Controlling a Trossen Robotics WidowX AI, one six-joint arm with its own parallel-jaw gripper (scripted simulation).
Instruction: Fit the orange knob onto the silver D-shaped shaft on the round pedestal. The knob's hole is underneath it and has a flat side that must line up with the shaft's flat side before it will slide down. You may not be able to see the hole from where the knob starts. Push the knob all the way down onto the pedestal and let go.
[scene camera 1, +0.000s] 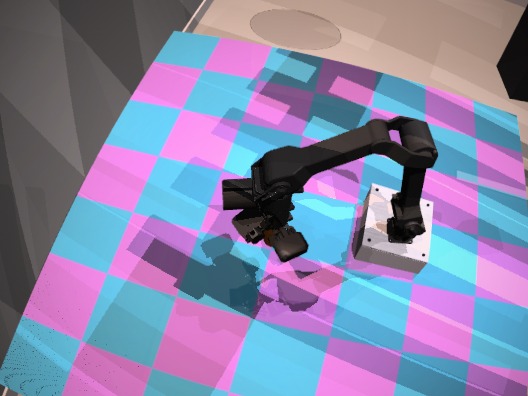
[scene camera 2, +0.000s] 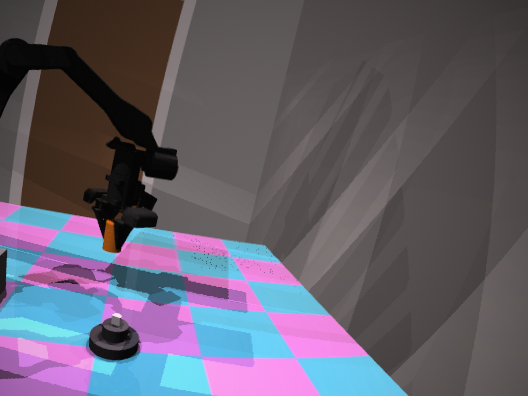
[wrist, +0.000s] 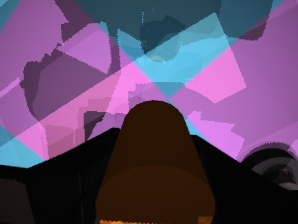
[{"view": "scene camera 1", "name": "my gripper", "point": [272, 237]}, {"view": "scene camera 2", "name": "my gripper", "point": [112, 245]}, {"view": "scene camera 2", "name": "round pedestal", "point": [114, 339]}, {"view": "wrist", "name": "my gripper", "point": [154, 138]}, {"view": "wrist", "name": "orange knob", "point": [154, 165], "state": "held by my gripper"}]
